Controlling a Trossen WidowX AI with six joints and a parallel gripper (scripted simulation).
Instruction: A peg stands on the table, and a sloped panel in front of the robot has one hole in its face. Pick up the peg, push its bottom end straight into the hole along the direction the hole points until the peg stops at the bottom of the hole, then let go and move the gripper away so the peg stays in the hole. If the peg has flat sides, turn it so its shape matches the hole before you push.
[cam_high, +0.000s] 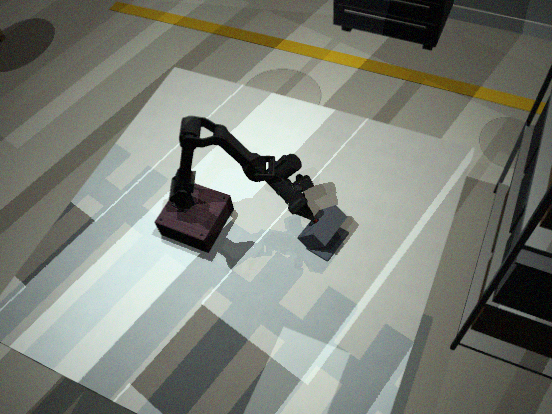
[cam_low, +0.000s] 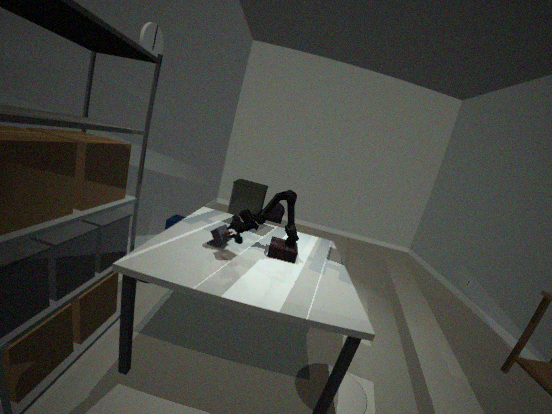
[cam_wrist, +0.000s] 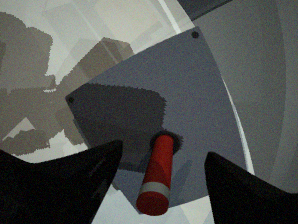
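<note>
Right now my gripper tip is 20 mm past the red peg and 10 mm below it. Also, from my gripper tip: grey sloped panel block (30 mm below, 30 mm ahead).
</note>
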